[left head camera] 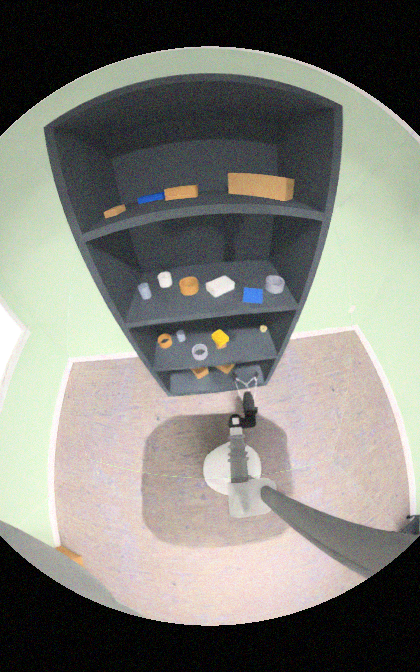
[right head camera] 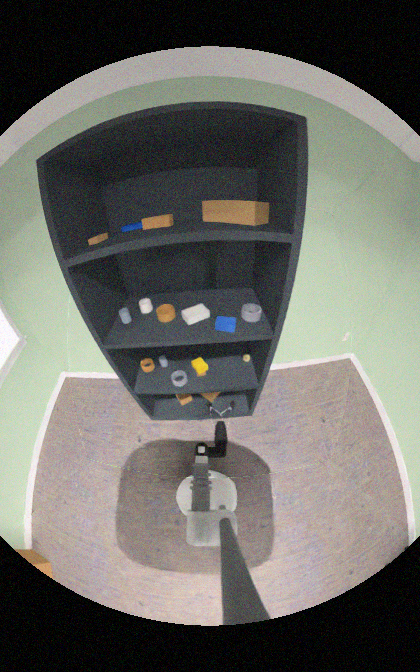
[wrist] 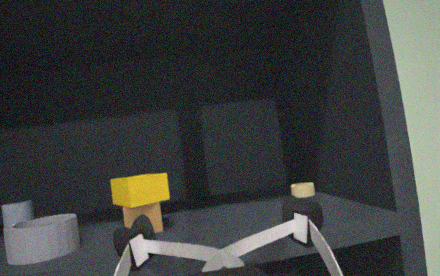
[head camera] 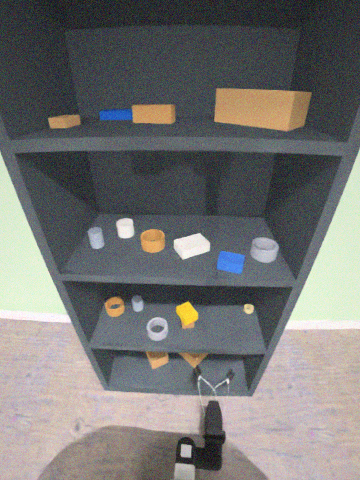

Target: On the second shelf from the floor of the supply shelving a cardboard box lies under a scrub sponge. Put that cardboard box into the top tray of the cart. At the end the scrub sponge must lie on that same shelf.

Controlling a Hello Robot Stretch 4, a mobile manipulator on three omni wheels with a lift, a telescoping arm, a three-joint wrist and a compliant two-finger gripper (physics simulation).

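Places are measured from the robot's base along level axes (x right, y up, z back), in metres.
Pixels of known places: gripper, between the fingertips: [wrist: 218, 222] [head camera: 213, 367].
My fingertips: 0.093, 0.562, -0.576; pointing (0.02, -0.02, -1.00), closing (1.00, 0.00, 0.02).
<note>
For each thing: its top centre in the pictures, then the offset to it from my fingertips, as dx, dy, dz. Level surfaces: height alone.
- yellow scrub sponge, centre of its top: [wrist: 137, 176] [head camera: 187, 310] -0.130, +0.039, -0.253
- small cardboard box, centre of its top: [wrist: 140, 200] [head camera: 186, 314] -0.132, -0.006, -0.262
- second shelf, height of its surface: dy -0.056
- grey ring, centre of its top: [wrist: 41, 221] [head camera: 157, 325] -0.269, -0.008, -0.183
- grey cylinder, centre of its top: [wrist: 17, 202] [head camera: 136, 299] -0.401, +0.014, -0.319
- orange ring, centre of its top: [head camera: 114, 303] -0.521, -0.006, -0.294
- small tan ring, centre of its top: [wrist: 301, 184] [head camera: 249, 307] +0.198, -0.031, -0.358
The yellow scrub sponge [head camera: 187, 313] [left head camera: 220, 338] [right head camera: 200, 365] [wrist: 141, 191] lies on top of the small cardboard box [head camera: 188, 325] [left head camera: 221, 346] [right head camera: 201, 373] [wrist: 143, 217], on the second shelf [head camera: 225, 337] from the floor. The sponge sticks out past the box. My gripper [head camera: 214, 373] [left head camera: 247, 378] [right head camera: 221, 406] [wrist: 218, 222] is open and empty. It is in front of the shelving, to the right of the box. In the wrist view the left fingertip covers the box's lower left part. The cart's top tray cannot be made out.
On the same shelf a grey ring [head camera: 151, 334] [wrist: 42, 245], a grey cylinder [head camera: 137, 304] [wrist: 17, 212] and an orange ring [head camera: 115, 313] are left of the box; a small tan ring [head camera: 248, 309] [wrist: 303, 191] is at the right. The shelf above and right side panel [wrist: 395, 150] bound the opening.
</note>
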